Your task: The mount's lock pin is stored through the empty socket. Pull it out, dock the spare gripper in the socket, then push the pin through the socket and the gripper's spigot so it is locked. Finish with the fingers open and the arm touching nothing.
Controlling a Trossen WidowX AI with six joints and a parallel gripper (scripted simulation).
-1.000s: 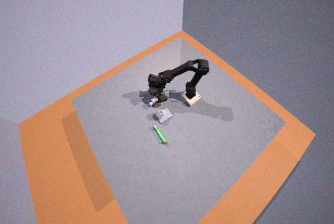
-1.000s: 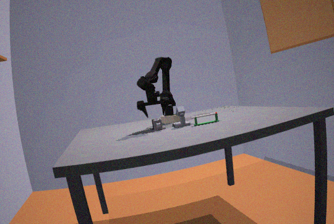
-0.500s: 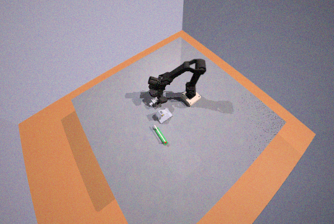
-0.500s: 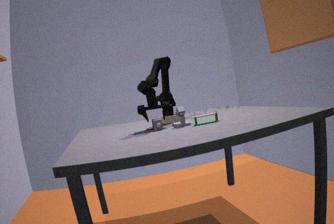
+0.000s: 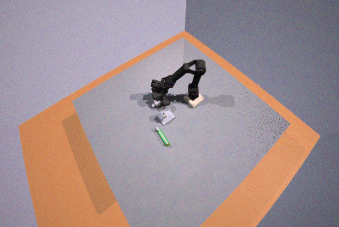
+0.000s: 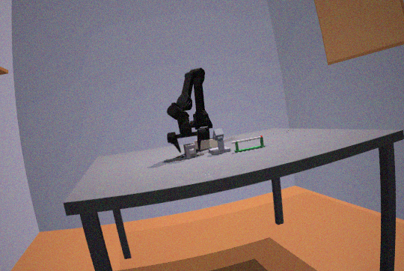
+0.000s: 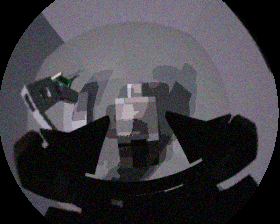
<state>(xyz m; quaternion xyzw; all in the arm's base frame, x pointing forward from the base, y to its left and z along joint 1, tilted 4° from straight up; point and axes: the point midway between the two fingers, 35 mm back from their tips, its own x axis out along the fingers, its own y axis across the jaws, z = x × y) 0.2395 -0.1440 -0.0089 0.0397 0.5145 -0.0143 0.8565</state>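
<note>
My gripper tip is 1 cm past the spare gripper. The rest, counted from my gripper tip: green bar-shaped rack 13 cm ahead, 25 cm to the left; then grey socket mount 3 cm ahead, 14 cm to the left, 3 cm above.
</note>
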